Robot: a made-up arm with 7 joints. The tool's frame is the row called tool. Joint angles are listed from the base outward.
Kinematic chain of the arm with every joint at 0, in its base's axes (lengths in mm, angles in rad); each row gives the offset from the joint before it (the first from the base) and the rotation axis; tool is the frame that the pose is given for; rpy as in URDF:
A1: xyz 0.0 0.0 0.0 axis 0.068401 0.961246 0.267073
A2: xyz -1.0 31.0 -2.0 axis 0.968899 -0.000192 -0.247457
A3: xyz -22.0 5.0 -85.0 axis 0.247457 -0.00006 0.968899
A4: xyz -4.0 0.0 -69.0 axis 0.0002 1 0.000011
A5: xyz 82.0 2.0 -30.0 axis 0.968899 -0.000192 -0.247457
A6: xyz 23.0 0.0 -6.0 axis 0.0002 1 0.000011
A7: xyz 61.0 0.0 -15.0 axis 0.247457 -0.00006 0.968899
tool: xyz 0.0 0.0 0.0 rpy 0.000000 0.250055 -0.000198
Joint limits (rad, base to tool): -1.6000..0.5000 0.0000..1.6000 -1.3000..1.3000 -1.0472..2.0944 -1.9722..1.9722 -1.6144..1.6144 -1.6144..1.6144
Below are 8 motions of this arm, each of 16 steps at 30 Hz.
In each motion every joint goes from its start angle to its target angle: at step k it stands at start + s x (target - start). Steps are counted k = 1, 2, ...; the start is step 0. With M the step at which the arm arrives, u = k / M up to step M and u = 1 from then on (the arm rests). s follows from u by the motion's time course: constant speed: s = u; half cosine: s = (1 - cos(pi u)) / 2; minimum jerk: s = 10 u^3 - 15 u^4 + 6 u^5.
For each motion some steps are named. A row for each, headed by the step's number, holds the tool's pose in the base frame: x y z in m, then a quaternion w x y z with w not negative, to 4 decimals.
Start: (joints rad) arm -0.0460 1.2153 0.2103 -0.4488 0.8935 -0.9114 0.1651
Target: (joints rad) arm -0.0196 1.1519 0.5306 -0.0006 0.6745 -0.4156 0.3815
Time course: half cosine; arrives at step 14
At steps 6, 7, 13, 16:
6: 0.1548 0.1278 -0.0424 0.4801 0.7619 -0.3873 -0.1975
7: 0.1589 0.1391 -0.0381 0.5033 0.7683 -0.3683 -0.1443
13: 0.1632 0.1947 -0.0219 0.5710 0.7680 -0.2717 0.1012
16: 0.1630 0.1962 -0.0216 0.5720 0.7674 -0.2689 0.1076

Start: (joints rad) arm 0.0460 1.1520 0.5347 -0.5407 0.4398 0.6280 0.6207
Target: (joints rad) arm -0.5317 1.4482 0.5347 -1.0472 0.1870 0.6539 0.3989
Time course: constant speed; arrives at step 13
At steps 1, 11, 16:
1: 0.1481 0.1668 0.0209 0.5741 0.6268 -0.2618 0.4572
11: 0.1116 0.0809 0.0935 0.5585 0.5391 -0.5407 0.3242
16: 0.0974 0.0665 0.0991 0.5353 0.5338 -0.5870 0.2899

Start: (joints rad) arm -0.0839 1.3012 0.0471 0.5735 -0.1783 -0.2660 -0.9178
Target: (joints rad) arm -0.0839 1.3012 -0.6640 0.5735 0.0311 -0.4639 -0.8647
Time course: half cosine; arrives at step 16
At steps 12, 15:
12: 0.1184 0.2291 -0.1636 0.5599 0.4094 0.4948 -0.5235
15: 0.1070 0.2240 -0.1748 0.5203 0.3993 0.5058 -0.5603

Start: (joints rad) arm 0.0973 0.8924 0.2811 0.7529 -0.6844 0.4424 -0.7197
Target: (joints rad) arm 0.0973 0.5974 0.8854 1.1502 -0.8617 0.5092 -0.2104
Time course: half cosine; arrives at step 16
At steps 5, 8, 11, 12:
5: 0.0258 0.2755 -0.2027 0.8521 -0.2077 0.4468 0.1765
8: 0.0010 0.2695 -0.2166 0.8101 -0.2810 0.4112 0.3094
11: -0.0237 0.2559 -0.2330 0.7358 -0.3591 0.3823 0.4284
12: -0.0301 0.2508 -0.2377 0.7103 -0.3807 0.3756 0.4576

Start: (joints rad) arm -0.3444 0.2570 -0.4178 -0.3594 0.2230 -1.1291 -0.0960
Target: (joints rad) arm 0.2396 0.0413 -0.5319 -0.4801 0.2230 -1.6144 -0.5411
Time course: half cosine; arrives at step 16
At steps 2, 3, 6, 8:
2: 0.1108 -0.0175 -0.0703 0.6474 0.0586 -0.6799 -0.3393
3: 0.1068 -0.0171 -0.0723 0.6445 0.0555 -0.6813 -0.3427
6: 0.0876 -0.0154 -0.0798 0.6304 0.0435 -0.6900 -0.3529
8: 0.0711 -0.0139 -0.0841 0.6191 0.0384 -0.7000 -0.3539

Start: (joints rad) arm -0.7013 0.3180 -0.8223 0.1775 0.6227 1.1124 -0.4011
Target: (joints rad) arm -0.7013 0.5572 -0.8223 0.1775 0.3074 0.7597 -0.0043
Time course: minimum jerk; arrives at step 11
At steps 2, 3, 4, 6, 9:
2: 0.2150 -0.0024 -0.1759 0.7147 0.5767 0.3443 -0.1951
3: 0.2158 0.0004 -0.1768 0.7176 0.5803 0.3328 -0.1936
4: 0.2170 0.0047 -0.1781 0.7227 0.5847 0.3153 -0.1909
6: 0.2193 0.0158 -0.1802 0.7387 0.5906 0.2697 -0.1808
9: 0.2212 0.0285 -0.1805 0.7615 0.5883 0.2179 -0.1630

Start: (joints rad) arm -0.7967 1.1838 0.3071 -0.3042 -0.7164 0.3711 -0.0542
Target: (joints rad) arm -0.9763 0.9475 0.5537 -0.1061 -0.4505 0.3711 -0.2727
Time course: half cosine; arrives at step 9
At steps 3, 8, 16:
3: 0.1881 0.1410 0.0927 0.9215 0.2150 -0.3221 -0.0290
8: 0.1877 0.1740 0.0975 0.9177 0.1584 -0.3631 0.0285
16: 0.1878 0.1753 0.0972 0.9178 0.1556 -0.3640 0.0305

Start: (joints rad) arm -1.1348 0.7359 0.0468 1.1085 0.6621 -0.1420 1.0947
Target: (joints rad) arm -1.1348 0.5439 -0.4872 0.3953 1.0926 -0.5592 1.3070
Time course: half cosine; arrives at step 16
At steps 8, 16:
8: 0.3031 0.0813 -0.0485 0.6196 0.4764 -0.5331 0.3239
16: 0.2704 -0.0145 -0.0528 0.5418 0.3350 -0.7659 0.0871

